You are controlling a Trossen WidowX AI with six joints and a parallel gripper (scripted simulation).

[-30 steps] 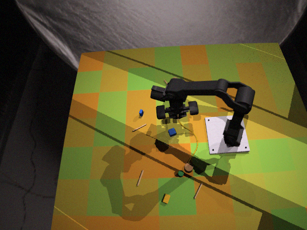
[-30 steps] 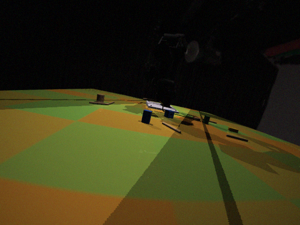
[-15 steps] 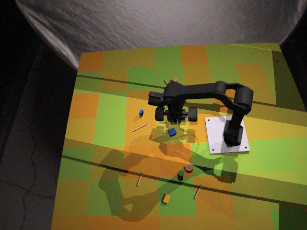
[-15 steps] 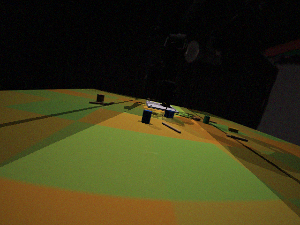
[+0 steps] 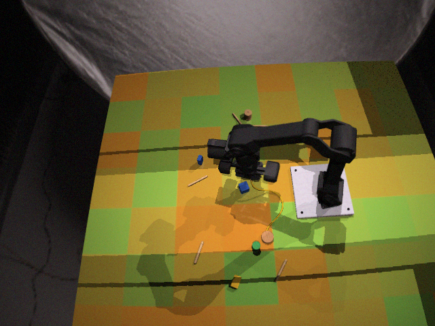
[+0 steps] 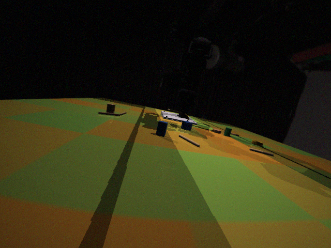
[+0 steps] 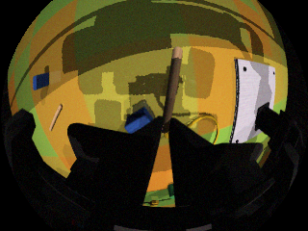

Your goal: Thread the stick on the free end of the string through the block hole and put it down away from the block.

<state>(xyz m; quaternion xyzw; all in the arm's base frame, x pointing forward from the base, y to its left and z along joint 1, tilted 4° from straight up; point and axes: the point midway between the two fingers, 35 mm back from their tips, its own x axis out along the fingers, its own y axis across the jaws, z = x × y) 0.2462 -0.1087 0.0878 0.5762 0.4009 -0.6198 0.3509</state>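
Right now my gripper tip is 170 mm short of the loose stick, 50 mm to the left of it and 50 mm above it. From my gripper tip the other things lie so: round wooden button 10 mm behind, 200 mm to the left, 50 mm below; then thin wooden stick 10 mm behind, 10 mm to the right; then green cylinder 30 mm ahead, 220 mm to the left, 40 mm below.
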